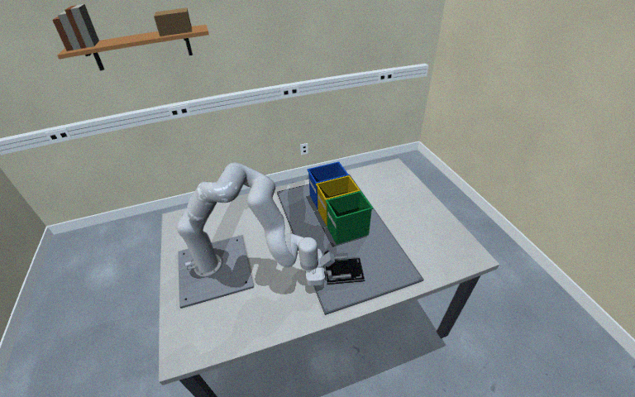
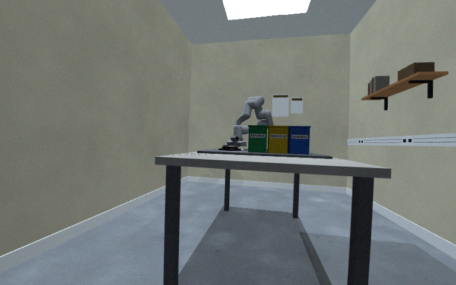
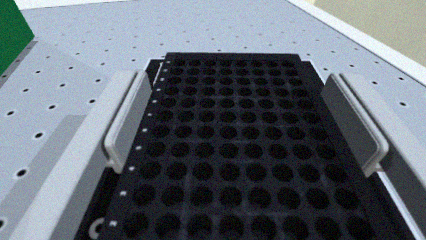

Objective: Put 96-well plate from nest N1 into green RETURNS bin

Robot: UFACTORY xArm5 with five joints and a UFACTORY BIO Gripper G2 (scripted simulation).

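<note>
The black 96-well plate lies 10 mm below my hand. From my hand the other things lie so: plate nest N1 (20 mm below); then green RETURNS bin (100 mm ahead, 220 mm to the left, 60 mm above); then yellow RECYCLE bin (100 mm ahead, 350 mm to the left, 60 mm above).
</note>
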